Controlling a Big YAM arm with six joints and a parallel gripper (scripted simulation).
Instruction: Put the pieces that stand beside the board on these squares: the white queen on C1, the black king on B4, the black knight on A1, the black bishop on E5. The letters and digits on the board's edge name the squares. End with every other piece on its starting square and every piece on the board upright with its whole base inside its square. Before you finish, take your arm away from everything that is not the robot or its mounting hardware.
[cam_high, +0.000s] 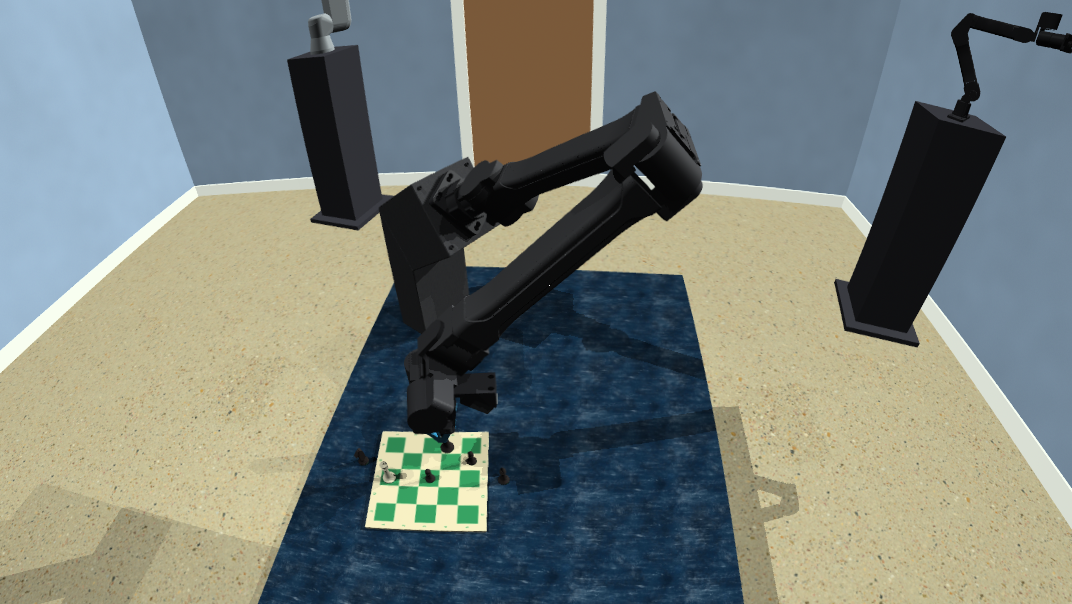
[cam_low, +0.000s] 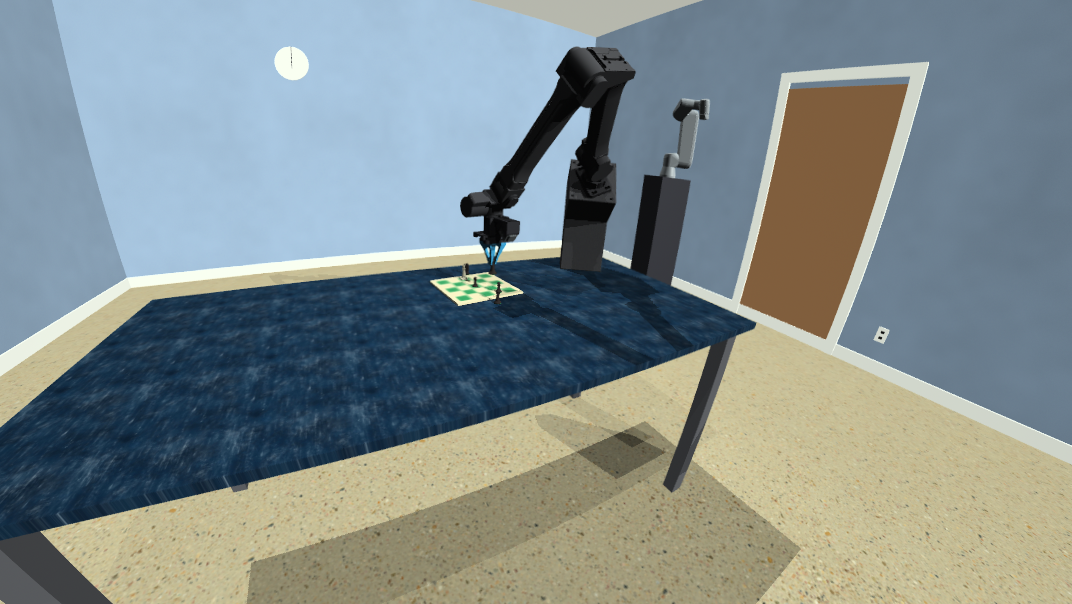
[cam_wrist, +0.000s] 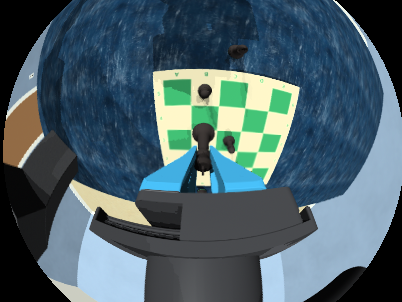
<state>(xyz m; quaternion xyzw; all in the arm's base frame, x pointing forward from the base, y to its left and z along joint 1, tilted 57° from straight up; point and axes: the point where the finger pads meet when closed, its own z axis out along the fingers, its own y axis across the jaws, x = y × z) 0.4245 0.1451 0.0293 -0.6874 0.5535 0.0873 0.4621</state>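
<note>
Right now the cream board is 5 cm ahead of my hand, 2 cm to the right of it and 9 cm below it. Round my hand: white queen: 8 cm ahead, 9 cm to the right, 6 cm below; black king: 1 cm below.
</note>
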